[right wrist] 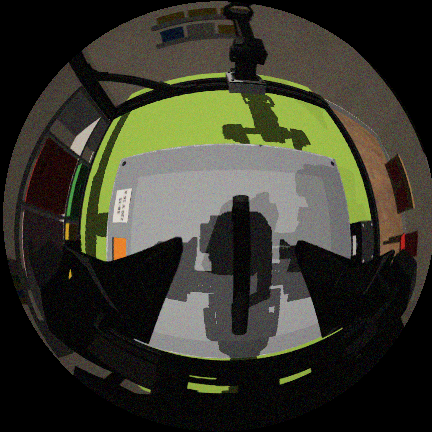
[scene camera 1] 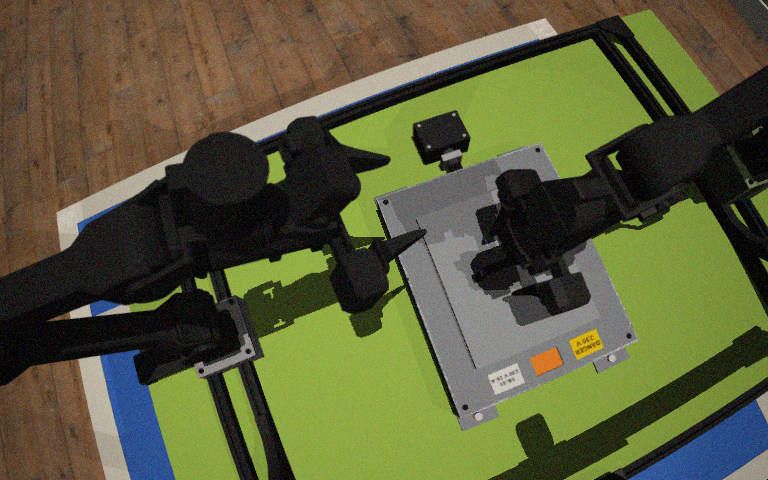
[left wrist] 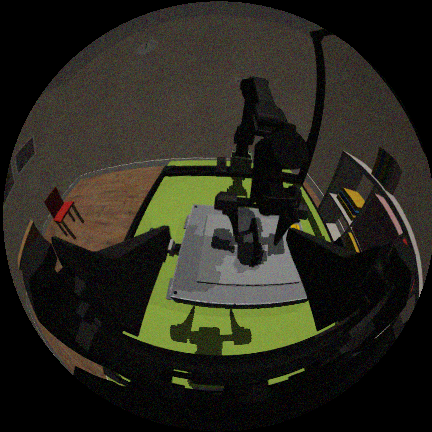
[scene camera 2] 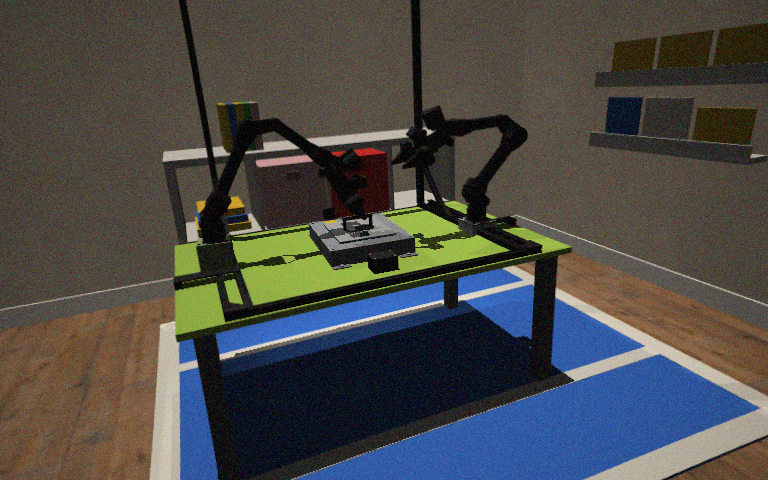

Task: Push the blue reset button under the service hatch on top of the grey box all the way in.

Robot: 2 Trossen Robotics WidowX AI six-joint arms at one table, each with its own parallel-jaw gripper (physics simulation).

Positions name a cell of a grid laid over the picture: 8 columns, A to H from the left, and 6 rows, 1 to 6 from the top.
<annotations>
My left gripper shows in scene camera 1 (E3), in the left wrist view (E4) and in scene camera 2 (E3); in the right wrist view it is out of frame. My right gripper shows in the right wrist view (E4), in scene camera 1 (F4), in the left wrist view (E4) and in scene camera 2 (D3).
</annotations>
